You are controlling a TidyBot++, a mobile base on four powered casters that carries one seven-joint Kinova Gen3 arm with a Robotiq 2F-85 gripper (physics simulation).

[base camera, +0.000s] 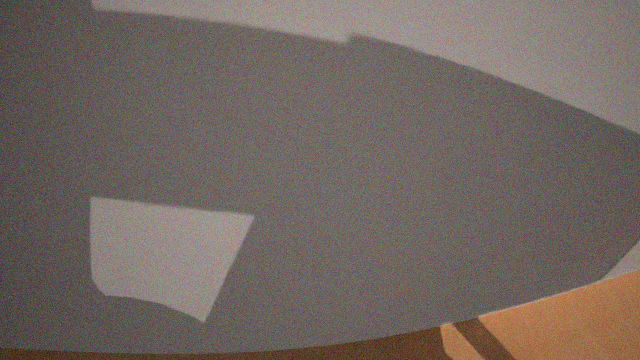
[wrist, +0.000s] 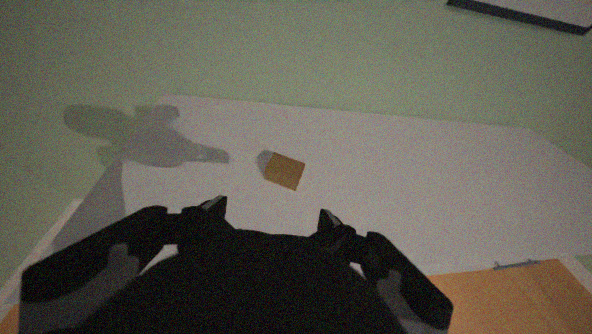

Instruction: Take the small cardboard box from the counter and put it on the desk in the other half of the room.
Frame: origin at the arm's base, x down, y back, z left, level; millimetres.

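Seen in the pictures: gripper, fingertip midpoint: [wrist: 273, 212].
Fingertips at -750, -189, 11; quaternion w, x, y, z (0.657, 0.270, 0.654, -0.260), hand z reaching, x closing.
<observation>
A point is followed by its place in that frame, as x, y, z.
The small cardboard box [wrist: 285, 171] {-564, -384, -5} sits on the pale counter [wrist: 400, 190] {-514, -409, -357} in the wrist view, a little above the image centre, turned at a slant, with a small shadow at its left. My gripper [wrist: 273, 212] {-750, -189, 11} is open, with its dark fingers wide apart and nothing between them. The box shows beyond the fingertips, apart from them and roughly in line with the gap. The box does not show in the base camera view. The desk does not show in either view.
In the base camera view, a grey counter front [base camera: 350, 175] {118, -187, -4} fills most of the picture, with wooden floor [base camera: 575, 325] {396, -242, -312} below. In the wrist view, a green wall [wrist: 300, 55] {-695, -784, -8} stands behind the counter, with a dark-edged picture frame [wrist: 520, 19] {-887, -851, -669} at the upper right. The arm's shadow falls left of the box.
</observation>
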